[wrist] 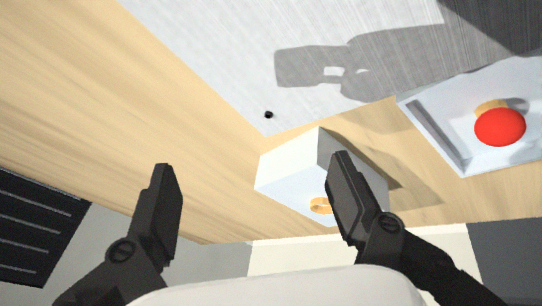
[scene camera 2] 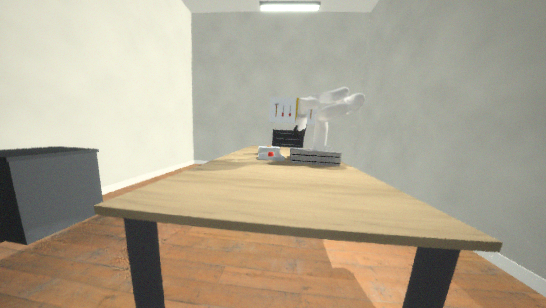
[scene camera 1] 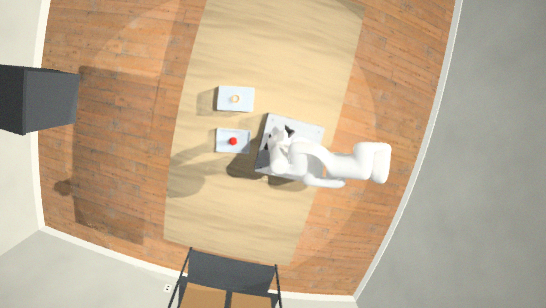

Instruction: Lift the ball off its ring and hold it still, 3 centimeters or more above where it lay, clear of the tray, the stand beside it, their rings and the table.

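Seen in the pictures: gripper, between the fingertips: [wrist: 255, 174] [scene camera 2: 299, 136] [scene camera 1: 279, 131]; arm's base, origin of its link: [scene camera 2: 318, 150].
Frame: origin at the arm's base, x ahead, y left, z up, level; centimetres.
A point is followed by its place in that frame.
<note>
A red ball [scene camera 1: 233, 141] {x 34.2, y 12.0, z -2.9 cm} [scene camera 2: 270, 154] {x 34.2, y 14.3, z -4.4 cm} [wrist: 500, 127] {x 32.8, y 12.0, z -3.5 cm} rests in the shallow pale tray [scene camera 1: 222, 147] {x 38.6, y 18.9, z -7.6 cm} [wrist: 480, 162] {x 44.1, y 12.1, z -6.4 cm}. Part of its orange ring [wrist: 482, 107] {x 33.4, y 11.5, z -7.1 cm} shows beside it in the wrist view. The pale box-shaped stand [scene camera 1: 225, 105] {x 46.2, y -4.3, z -1.4 cm} [scene camera 2: 263, 150] {x 45.3, y -1.9, z -4.0 cm} [wrist: 285, 175] {x 33.6, y -12.4, z -1.5 cm} is beside the tray, with an empty orange ring [scene camera 1: 231, 99] {x 44.6, y -8.5, z -1.4 cm} [wrist: 314, 205] {x 43.0, y -11.4, z -1.1 cm} on top. My gripper [scene camera 1: 277, 136] {x 15.9, y -4.6, z 9.5 cm} [scene camera 2: 299, 129] {x 15.9, y -4.6, z 9.5 cm} [wrist: 255, 174] {x 15.9, y -4.6, z 9.5 cm} is open and empty. It is tilted, high above the grey base plate, apart from the ball. In the wrist view, the right finger overlaps the stand and the ball is further right.
The grey base plate [scene camera 1: 310, 129] {x -0.4, y -11.9, z -0.9 cm} [scene camera 2: 315, 156] {x 2.2, y 18.3, z -2.3 cm} [wrist: 215, 40] {x 12.2, y -8.0, z -0.3 cm} lies under the arm, close to the tray. The wooden table [scene camera 1: 270, 55] {x 36.5, y -39.6, z -7.9 cm} [scene camera 2: 290, 195] {x 9.8, y 72.9, z -7.9 cm} [wrist: 75, 100] {x 14.6, y -40.6, z -7.9 cm} carries everything. A dark cabinet [scene camera 1: 50, 97] [scene camera 2: 55, 190] stands on the floor beyond the table.
</note>
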